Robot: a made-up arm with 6 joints. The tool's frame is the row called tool.
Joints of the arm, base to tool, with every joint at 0 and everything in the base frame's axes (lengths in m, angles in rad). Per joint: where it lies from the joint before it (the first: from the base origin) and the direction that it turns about. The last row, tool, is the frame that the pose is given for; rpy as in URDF.
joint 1: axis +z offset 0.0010 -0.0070 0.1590
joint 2: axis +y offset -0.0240 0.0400 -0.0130
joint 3: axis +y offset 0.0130 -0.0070 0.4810
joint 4: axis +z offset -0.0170 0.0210 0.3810
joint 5: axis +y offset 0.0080 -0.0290 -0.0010
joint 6: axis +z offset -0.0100 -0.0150 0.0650
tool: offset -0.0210 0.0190 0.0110 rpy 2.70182 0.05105 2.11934
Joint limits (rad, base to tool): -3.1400..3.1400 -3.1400..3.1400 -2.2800..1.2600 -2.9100..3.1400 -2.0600..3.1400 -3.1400..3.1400
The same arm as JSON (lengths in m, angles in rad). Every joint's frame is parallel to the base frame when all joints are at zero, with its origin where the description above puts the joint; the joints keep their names.
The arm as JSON. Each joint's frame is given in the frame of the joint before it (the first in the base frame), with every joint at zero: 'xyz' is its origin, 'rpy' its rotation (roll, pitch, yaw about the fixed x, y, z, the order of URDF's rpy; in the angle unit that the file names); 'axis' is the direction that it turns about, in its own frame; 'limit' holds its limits. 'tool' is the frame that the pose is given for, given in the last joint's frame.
{"units": {"length": "m", "angle": "rad"}, "joints": [{"name": "joint 1", "type": "revolute", "origin": {"xyz": [0.001, -0.007, 0.159], "rpy": [0.0, 0.0, 0.0]}, "axis": "+z", "limit": {"lower": -3.14, "upper": 3.14}}, {"name": "joint 2", "type": "revolute", "origin": {"xyz": [-0.024, 0.04, -0.013], "rpy": [0.0, 0.0, 0.0]}, "axis": "+y", "limit": {"lower": -3.14, "upper": 3.14}}, {"name": "joint 3", "type": "revolute", "origin": {"xyz": [0.013, -0.007, 0.481], "rpy": [0.0, 0.0, 0.0]}, "axis": "+y", "limit": {"lower": -2.28, "upper": 1.26}}, {"name": "joint 4", "type": "revolute", "origin": {"xyz": [-0.017, 0.021, 0.381], "rpy": [0.0, 0.0, 0.0]}, "axis": "+z", "limit": {"lower": -2.91, "upper": 3.14}}, {"name": "joint 5", "type": "revolute", "origin": {"xyz": [0.008, -0.029, -0.001], "rpy": [0.0, 0.0, 0.0]}, "axis": "+y", "limit": {"lower": -2.06, "upper": 3.14}}, {"name": "joint 6", "type": "revolute", "origin": {"xyz": [-0.01, -0.015, 0.065], "rpy": [0.0, 0.0, 0.0]}, "axis": "+z", "limit": {"lower": -3.14, "upper": 3.14}}], "tool": {"origin": {"xyz": [-0.021, 0.019, 0.011], "rpy": [2.7018, 0.051, 2.1193]}}}
